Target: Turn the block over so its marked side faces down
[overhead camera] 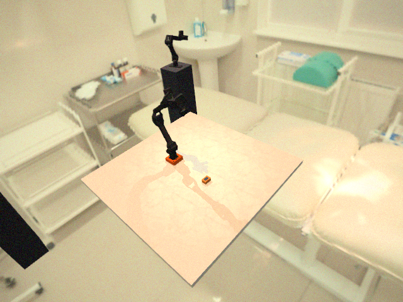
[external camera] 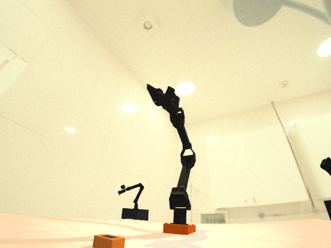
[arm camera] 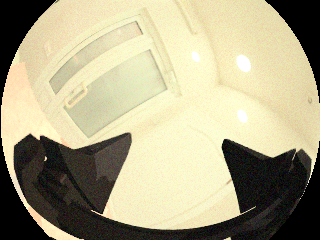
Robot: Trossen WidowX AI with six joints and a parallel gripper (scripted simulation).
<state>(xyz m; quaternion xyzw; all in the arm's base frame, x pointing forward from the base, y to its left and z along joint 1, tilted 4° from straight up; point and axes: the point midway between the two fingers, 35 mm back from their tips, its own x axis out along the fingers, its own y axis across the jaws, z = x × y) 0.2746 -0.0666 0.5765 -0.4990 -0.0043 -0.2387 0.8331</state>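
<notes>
The orange block lies 120 mm ahead of my gripper tip, 40 mm to the left of it and 620 mm below it.
</notes>
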